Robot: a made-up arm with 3 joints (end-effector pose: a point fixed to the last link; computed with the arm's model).
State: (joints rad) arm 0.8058 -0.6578 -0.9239
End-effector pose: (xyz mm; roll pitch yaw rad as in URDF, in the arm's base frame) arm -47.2 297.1 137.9 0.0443 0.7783 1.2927
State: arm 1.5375 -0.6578 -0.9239
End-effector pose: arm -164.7 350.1 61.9 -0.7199 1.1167 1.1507
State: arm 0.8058 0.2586 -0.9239
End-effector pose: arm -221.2 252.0 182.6 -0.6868 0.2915 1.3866
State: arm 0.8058 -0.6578 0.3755
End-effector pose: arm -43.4 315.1 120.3 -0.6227 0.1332 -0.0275
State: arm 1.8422 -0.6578 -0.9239
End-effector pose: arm -208.6 343.3 16.6 -1.2530 1.2101 0.8617
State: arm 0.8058 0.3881 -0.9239
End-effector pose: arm -244.2 238.7 177.1 -0.7843 0.2317 1.4271
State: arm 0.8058 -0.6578 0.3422
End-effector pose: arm -43.9 314.8 120.6 -0.6197 0.1561 -0.0030
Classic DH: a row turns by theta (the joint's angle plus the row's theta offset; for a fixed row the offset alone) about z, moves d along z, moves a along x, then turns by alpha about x. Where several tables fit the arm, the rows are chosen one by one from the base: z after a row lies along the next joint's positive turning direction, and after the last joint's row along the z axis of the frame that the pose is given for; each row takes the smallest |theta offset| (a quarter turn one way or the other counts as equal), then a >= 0, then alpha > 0; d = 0 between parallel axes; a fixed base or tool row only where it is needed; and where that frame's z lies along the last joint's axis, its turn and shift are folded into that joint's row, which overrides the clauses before.
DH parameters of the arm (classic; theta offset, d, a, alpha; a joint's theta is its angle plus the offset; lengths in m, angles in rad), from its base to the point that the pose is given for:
base (fixed): -0.9718 -0.0077 -0.1946 0.8464
joint 1: 1.0719 0.0429 0.0014 1.0889
joint 2: -0.6902 -0.0073 0.0967 1.4245
joint 3: -0.1998 -0.3229 -0.0116 -3.003
tool (fixed): -0.1175 -0.1272 0 0

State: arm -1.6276 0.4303 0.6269
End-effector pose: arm -86.4 -48.2 121.9 -0.1054 0.6536 -1.9618
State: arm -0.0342 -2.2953 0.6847
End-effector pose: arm -46.1 196.2 -173.6 -2.5434 0.7527 -2.4086
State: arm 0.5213 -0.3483 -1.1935
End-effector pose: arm -57.2 250.5 187.7 0.1173 0.5060 1.4982
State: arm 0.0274 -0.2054 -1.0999
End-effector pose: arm -25.7 166.5 202.0 0.2359 0.2180 1.1446
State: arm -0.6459 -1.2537 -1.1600
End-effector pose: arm 54.6 80.6 -52.0 1.7061 0.0227 1.1611
